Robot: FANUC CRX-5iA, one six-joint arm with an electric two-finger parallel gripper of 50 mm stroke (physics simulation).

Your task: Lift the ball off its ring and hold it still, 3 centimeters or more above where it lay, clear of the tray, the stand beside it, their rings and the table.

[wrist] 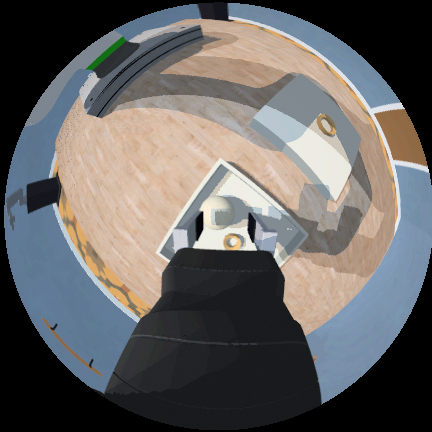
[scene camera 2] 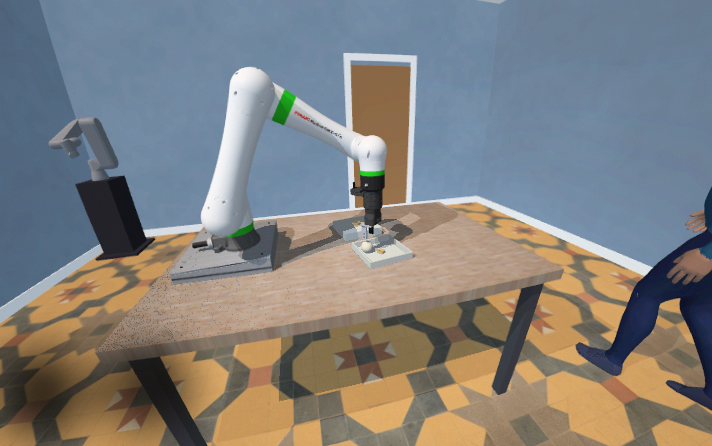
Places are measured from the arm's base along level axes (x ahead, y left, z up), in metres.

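Pixels of known places: gripper, fingertip midpoint: [wrist: 225,220] [scene camera 2: 368,235]; arm's base, origin of the base link: [scene camera 2: 242,242].
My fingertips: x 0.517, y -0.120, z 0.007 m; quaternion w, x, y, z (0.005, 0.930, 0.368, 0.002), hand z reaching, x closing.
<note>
For each thing: its top centre in the pictures, then the offset to it from my fingertips. "spot": a spot on its surface instead. Level surfaces: height alone.
- cream ball, middle of its top: [wrist: 215,216] [scene camera 2: 366,241] 0.019 m down, 0.008 m back, 0.009 m right
- shallow pale tray, middle of its top: [wrist: 231,246] [scene camera 2: 381,247] 0.044 m down, 0.046 m ahead, 0.032 m right
- small tan ring, surface spot: [wrist: 233,242] [scene camera 2: 382,252] spot: 0.069 m down, 0.052 m ahead, 0.033 m right
- same table, its level: 0.072 m down
A cream ball [scene camera 2: 367,246] [wrist: 217,212] lies in the shallow pale tray [scene camera 2: 391,260] [wrist: 189,206], beside a small tan ring [scene camera 2: 380,251] [wrist: 233,242] on the tray floor. The ball is off that ring. My gripper [scene camera 2: 367,237] [wrist: 225,220] is open and empty, pointing down above the tray. In the wrist view the ball shows beyond the fingertips, nearer the left finger, and the ring shows between the fingers, closer to the gripper body. The exact height of the fingertips over the ball is hard to tell.
The grey stand [scene camera 2: 341,225] [wrist: 296,106] is beside the tray, towards the door, with another tan ring [scene camera 2: 356,223] [wrist: 326,125] on top. The robot's base plate [scene camera 2: 225,270] [wrist: 150,60] is on the same table [scene camera 2: 325,294] [wrist: 125,190]. A person [scene camera 2: 656,278] shows partly at the right.
</note>
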